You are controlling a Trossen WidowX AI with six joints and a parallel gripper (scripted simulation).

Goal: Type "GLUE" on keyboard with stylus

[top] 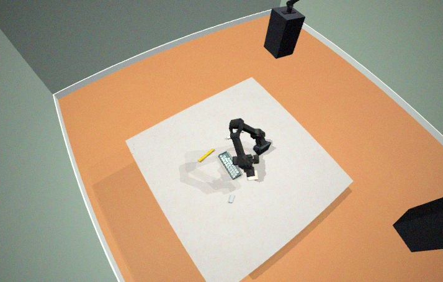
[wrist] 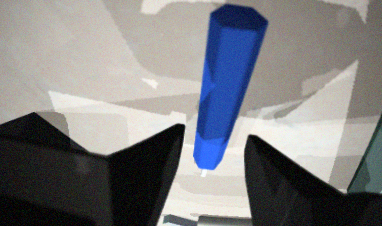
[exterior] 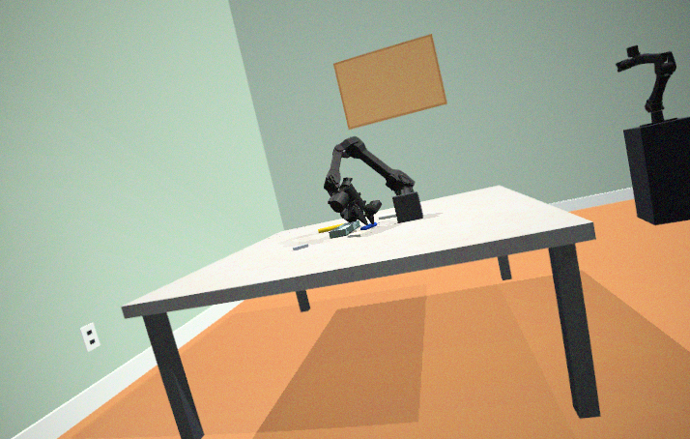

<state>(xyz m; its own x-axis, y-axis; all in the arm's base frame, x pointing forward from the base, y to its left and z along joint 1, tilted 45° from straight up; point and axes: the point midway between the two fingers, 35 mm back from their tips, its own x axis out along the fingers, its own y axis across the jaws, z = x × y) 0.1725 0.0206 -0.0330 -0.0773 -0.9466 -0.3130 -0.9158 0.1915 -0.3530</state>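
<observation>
Right now my gripper tip is 140 mm to the right of the cream block and 10 mm above it. From my gripper tip the other things lie so: white bar 210 mm to the right, 30 mm behind; then yellow bar 230 mm ahead, 150 mm to the right; then blue stylus 20 mm to the right, 10 mm behind.
</observation>
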